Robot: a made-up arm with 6 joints. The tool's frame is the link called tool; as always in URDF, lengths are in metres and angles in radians.
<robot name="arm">
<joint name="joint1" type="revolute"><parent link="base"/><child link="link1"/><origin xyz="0 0 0.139" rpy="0 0 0"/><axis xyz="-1 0 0"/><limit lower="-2.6" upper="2.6" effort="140" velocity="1.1"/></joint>
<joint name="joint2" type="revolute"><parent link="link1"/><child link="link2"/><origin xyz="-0.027 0.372 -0.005" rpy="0 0 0"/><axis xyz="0 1 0"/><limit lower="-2.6" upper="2.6" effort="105" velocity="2.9"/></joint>
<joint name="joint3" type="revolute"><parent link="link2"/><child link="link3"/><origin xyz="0.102 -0.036 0.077" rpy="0 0 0"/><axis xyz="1 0 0"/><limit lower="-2.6" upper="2.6" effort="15" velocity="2.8"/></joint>
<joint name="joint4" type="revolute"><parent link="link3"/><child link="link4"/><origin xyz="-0.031 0.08 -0.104" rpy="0 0 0"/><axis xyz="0 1 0"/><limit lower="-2.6" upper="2.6" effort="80" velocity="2.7"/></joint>
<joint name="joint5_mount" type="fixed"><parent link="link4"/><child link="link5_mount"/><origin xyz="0.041 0.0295 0.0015" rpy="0 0 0"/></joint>
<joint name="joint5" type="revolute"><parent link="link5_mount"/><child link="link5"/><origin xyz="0.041 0.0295 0.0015" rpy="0 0 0"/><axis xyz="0 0 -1"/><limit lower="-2.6" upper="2.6" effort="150" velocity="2.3"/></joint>
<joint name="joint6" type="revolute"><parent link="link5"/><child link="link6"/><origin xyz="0.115 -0.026 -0.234" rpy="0 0 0"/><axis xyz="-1 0 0"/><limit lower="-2.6" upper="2.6" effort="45" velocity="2.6"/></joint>
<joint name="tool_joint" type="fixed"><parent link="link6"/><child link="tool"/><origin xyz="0.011 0.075 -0.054" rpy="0 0 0"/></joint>
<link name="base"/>
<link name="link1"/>
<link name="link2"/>
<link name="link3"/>
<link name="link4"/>
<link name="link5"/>
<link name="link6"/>
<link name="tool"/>
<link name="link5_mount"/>
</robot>
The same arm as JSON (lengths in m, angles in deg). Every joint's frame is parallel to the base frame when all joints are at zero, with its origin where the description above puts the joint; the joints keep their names.
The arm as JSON. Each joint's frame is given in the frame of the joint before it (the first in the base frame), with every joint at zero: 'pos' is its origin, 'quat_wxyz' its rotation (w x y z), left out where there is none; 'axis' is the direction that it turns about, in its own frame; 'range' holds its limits. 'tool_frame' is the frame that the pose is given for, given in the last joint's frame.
{"length_unit": "m", "angle_unit": "deg", "joints": [
  {"joint": "joint1", "pos": [0.0, 0.0, 0.139], "axis": [-1.0, 0.0, 0.0], "range": [-148.97, 148.97]},
  {"joint": "joint2", "pos": [-0.027, 0.372, -0.005], "axis": [0.0, 1.0, 0.0], "range": [-148.97, 148.97]},
  {"joint": "joint3", "pos": [0.102, -0.036, 0.077], "axis": [1.0, 0.0, 0.0], "range": [-148.97, 148.97]},
  {"joint": "joint4", "pos": [-0.031, 0.08, -0.104], "axis": [0.0, 1.0, 0.0], "range": [-148.97, 148.97]},
  {"joint": "joint5", "pos": [0.082, 0.059, 0.003], "axis": [0.0, 0.0, -1.0], "range": [-148.97, 148.97]},
  {"joint": "joint6", "pos": [0.115, -0.026, -0.234], "axis": [-1.0, 0.0, 0.0], "range": [-148.97, 148.97]}
], "tool_frame": {"pos": [0.011, 0.075, -0.054]}}

